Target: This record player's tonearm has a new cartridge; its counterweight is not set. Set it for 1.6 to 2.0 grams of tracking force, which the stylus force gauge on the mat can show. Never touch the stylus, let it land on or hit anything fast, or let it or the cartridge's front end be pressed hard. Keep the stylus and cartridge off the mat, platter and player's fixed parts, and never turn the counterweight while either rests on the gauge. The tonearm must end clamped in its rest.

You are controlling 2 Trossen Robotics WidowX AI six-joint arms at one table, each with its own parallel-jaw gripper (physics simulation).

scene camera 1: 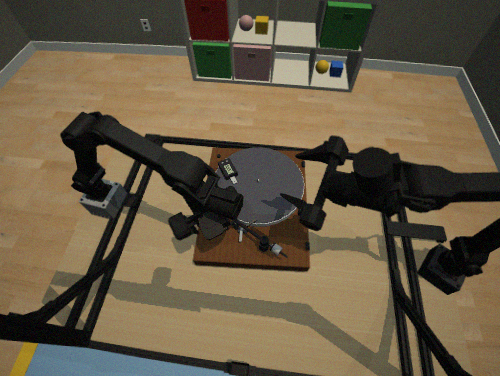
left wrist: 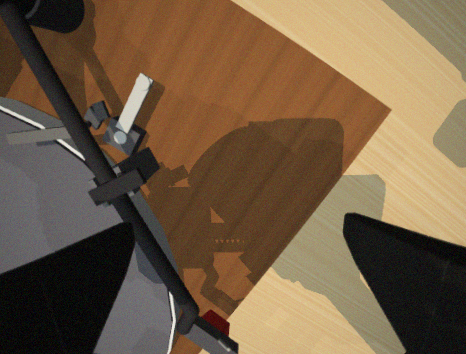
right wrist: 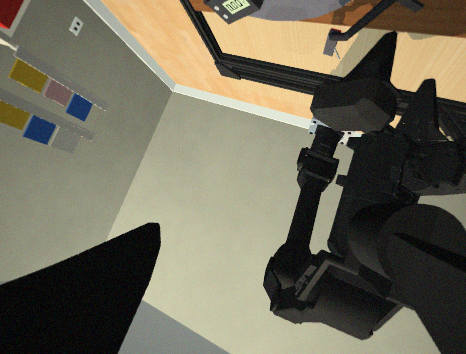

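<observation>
The tonearm lies over the front of the player, with a dark clip across its tube beside a white lever. The red-marked cartridge is at its free end, beyond the platter's rim. The silver counterweight is on the rear end. The stylus force gauge lies at the platter's back left, display lit. My left gripper is open above the player's front left; one fingertip overlaps the tube in the left wrist view, contact unclear. My right gripper is open above the platter's right side.
The dark platter sits on the brown player base. Black frame rails run along both sides. The left arm reaches over the player's left. A shelf unit stands far behind.
</observation>
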